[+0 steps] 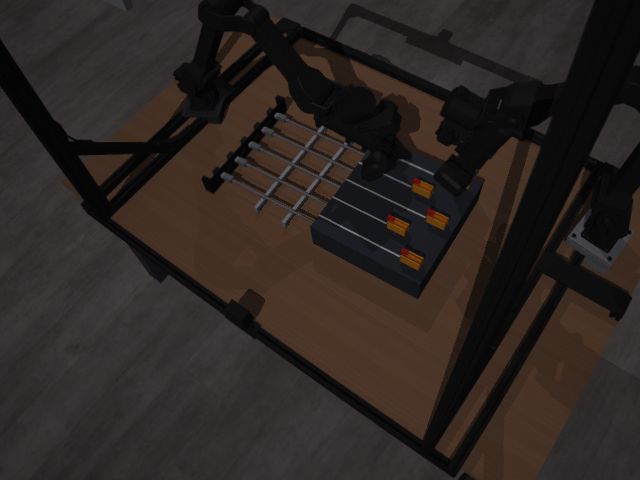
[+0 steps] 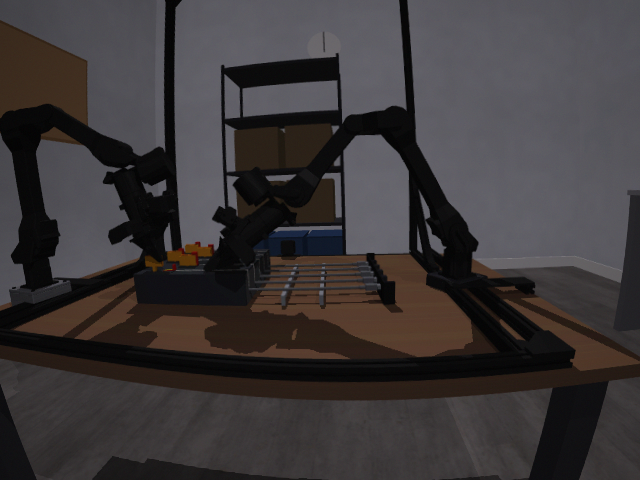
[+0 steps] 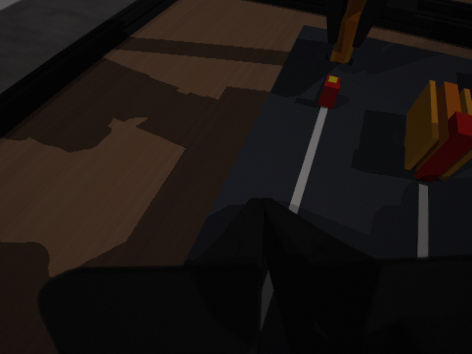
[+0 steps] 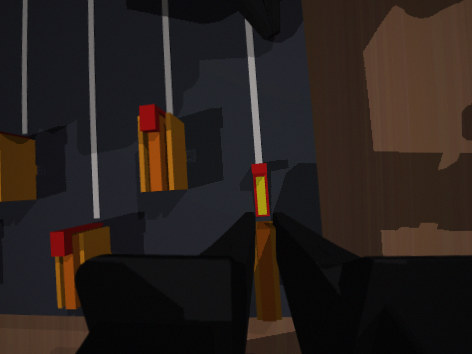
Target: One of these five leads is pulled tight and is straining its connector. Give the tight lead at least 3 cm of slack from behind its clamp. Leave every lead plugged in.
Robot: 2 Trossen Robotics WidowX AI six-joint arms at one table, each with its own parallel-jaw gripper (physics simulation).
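Places are measured from the left arm's base along level axes (x ahead, y left, z up), in millimetres.
Pixels of known places: left gripper, fingertip midpoint: (image 1: 410, 157) (image 2: 204, 270) (image 3: 259, 208) (image 4: 271, 36); right gripper, fingertip midpoint: (image 2: 162, 261) (image 3: 344, 44) (image 4: 263, 221); left arm's base at its link origin: (image 1: 204, 101) (image 2: 457, 274); right arm's base at its link origin: (image 1: 601, 234) (image 2: 39, 284).
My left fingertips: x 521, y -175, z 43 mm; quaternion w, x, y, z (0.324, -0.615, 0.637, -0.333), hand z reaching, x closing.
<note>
For each thing: its top centre in the pictures, then the offset to it from my left fingertips. "pt": a spot on its surface instead. Level surfaces: height alone.
- black rail at a spot on its surface: (image 1: 242, 148) pt dy +22, dx -386, dz -34 mm
- lead's red plug at its top centre: (image 4: 260, 191) (image 3: 336, 71) dy -50, dx +75, dz +10 mm
- wooden table at its surface level: dz -70 mm
Five grey leads (image 1: 270, 173) (image 2: 318, 276) run from a black rail (image 1: 242, 148) through two grey clamp bars (image 1: 290, 169) onto a dark block (image 1: 366, 248) (image 2: 190, 288). They end at orange connectors (image 1: 423, 189). My left gripper (image 1: 375, 167) (image 2: 218, 259) (image 3: 259, 208) is shut, with its tips down on the block over the farthest lead (image 1: 304, 127) (image 3: 308, 158) (image 4: 253, 105), which passes under the fingers. That lead's red plug (image 3: 329, 92) (image 4: 260, 191) sits just in front of its orange connector (image 4: 267, 267) (image 3: 345, 42). My right gripper (image 1: 456, 178) (image 2: 151, 257) (image 4: 263, 221) is shut on this connector.
Three other orange connectors (image 1: 437, 219) (image 1: 398, 225) (image 1: 411, 259) stand on the block. A black frame (image 1: 242, 316) edges the wooden table (image 1: 347, 343). A shelf rack (image 2: 223, 143) with boxes stands behind the table.
</note>
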